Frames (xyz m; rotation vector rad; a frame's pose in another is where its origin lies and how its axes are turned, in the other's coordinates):
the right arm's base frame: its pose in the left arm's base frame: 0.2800 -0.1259 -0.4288 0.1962 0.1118 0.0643
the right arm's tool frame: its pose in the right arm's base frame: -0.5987 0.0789 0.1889 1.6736 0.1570 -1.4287
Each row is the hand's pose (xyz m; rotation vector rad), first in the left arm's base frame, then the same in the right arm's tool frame.
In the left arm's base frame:
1: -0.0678 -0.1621 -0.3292 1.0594 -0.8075 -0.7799
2: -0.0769 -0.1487 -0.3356 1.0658 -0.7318 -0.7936
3: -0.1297 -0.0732 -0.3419 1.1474 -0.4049 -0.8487
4: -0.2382 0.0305 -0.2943 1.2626 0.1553 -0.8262
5: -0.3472 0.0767 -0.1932 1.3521 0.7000 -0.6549
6: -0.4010 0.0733 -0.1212 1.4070 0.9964 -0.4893
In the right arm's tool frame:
1: 0.2166 0.1233 -0.1319 -0.0541 -0.4825 1.3346
2: 0.2172 0.1063 -0.1357 -0.1030 -0.4596 1.2845
3: 0.1919 0.0198 -0.1559 -0.2584 -0.3179 1.0449
4: 0.0955 -0.1046 -0.1586 -0.5102 -0.0209 0.6758
5: -0.0374 -0.1748 -0.1178 -0.7408 0.3466 0.3552
6: -0.1173 -0.1854 -0.0780 -0.8473 0.5974 0.1899

